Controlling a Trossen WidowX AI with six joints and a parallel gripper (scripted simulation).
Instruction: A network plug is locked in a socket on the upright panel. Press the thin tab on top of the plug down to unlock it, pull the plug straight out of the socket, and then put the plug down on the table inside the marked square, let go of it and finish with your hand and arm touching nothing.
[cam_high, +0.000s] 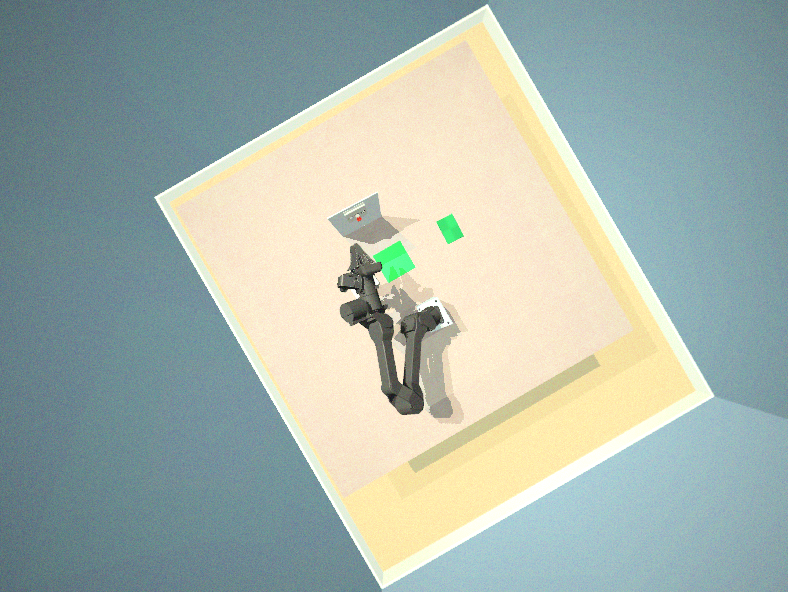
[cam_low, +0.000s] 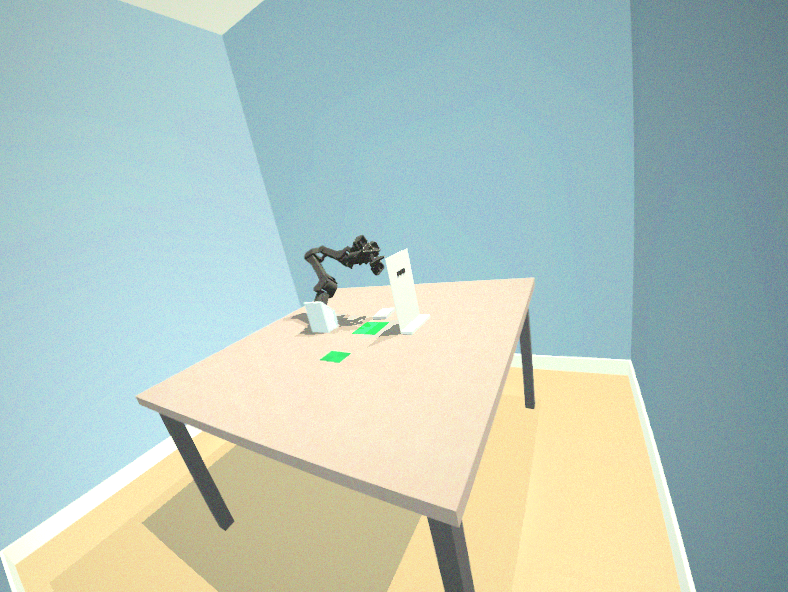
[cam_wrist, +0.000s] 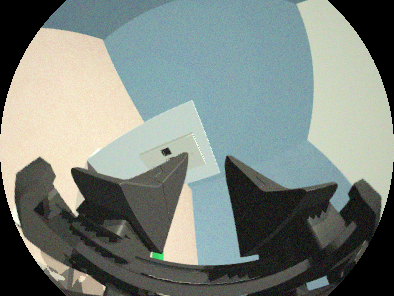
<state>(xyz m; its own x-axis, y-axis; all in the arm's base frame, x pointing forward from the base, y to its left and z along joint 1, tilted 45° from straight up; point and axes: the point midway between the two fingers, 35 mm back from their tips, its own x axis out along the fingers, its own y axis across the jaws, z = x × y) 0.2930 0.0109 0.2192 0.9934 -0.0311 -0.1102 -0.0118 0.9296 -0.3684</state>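
Now: gripper tip 100 mm short of the plug, 70 mm above it and 40 mm to the left of it. Also, from my gripper tip: upright panel: 160 mm below, 120 mm ahead, 40 mm to the right; green square: 300 mm below, 100 mm to the right, 70 mm behind.
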